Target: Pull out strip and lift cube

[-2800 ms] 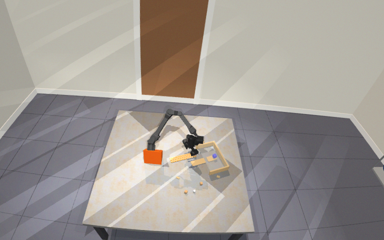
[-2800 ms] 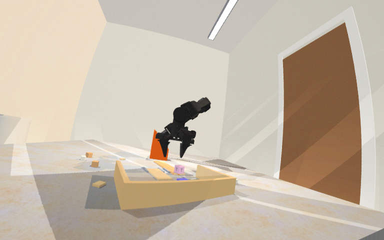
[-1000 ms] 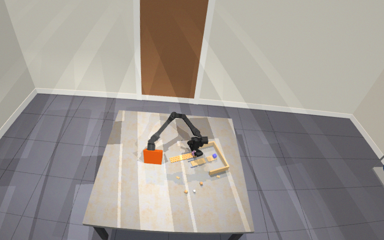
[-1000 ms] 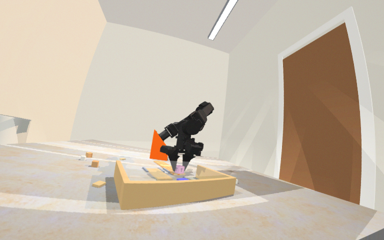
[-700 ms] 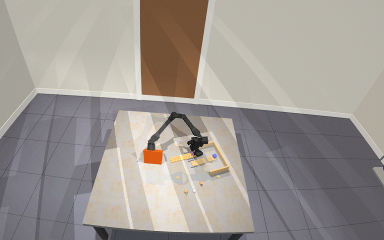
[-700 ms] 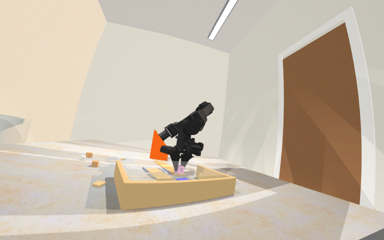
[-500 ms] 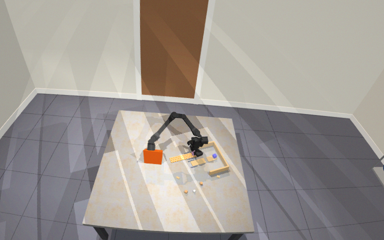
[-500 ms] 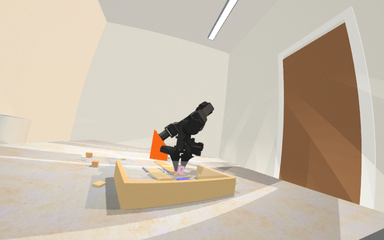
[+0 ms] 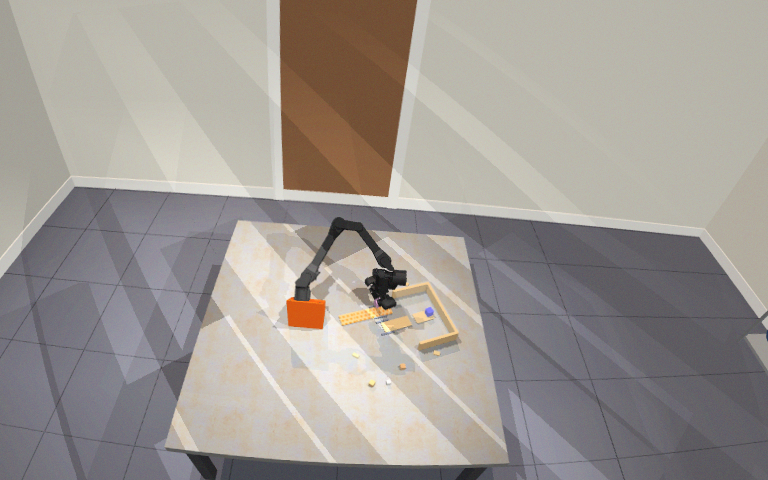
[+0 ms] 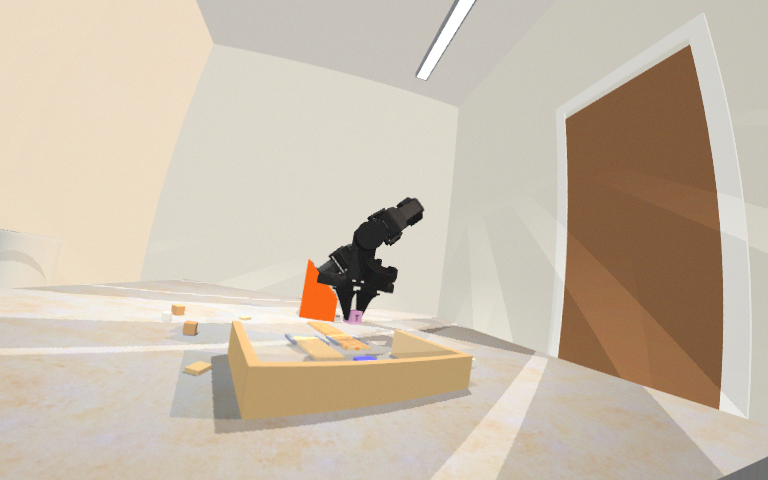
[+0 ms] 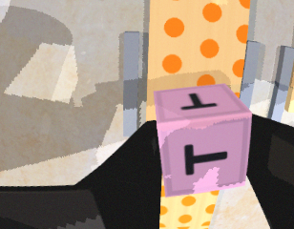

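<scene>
The dotted strip is 5 cm behind my gripper tip, 3 cm to the right of it and 5 cm below it. The rest, counted from my gripper tip: pink labelled cube (1 cm above).
</scene>
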